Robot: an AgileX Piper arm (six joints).
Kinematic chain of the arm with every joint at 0, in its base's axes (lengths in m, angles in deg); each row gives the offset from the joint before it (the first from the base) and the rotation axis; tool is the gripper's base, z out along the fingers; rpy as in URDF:
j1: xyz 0 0 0.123 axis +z
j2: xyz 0 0 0 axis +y
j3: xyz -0.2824 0 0.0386 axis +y
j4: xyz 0.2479 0 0.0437 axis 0.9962 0 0.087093
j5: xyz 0 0 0 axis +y
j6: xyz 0.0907 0 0.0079 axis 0.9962 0 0.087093
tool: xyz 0 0 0 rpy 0 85.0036 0
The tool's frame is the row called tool.
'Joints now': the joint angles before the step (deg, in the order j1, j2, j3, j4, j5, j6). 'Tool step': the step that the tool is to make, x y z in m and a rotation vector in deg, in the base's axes. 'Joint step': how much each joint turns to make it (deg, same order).
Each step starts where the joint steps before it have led.
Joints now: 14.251 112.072 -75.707 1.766 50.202 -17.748
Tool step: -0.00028 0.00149 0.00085 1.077 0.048 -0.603
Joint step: 0.000 -0.117 0.001 1.247 -0.101 -0.050
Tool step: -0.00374 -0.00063 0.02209 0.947 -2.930 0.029
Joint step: -0.001 -3.349 0.000 0.246 0.282 -0.140
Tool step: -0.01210 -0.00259 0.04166 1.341 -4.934 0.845
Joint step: 0.001 -6.513 0.001 0.305 1.445 -0.922
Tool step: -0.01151 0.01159 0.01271 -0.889 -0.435 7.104
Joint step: 2.131 -2.175 -0.001 0.520 2.276 -5.242
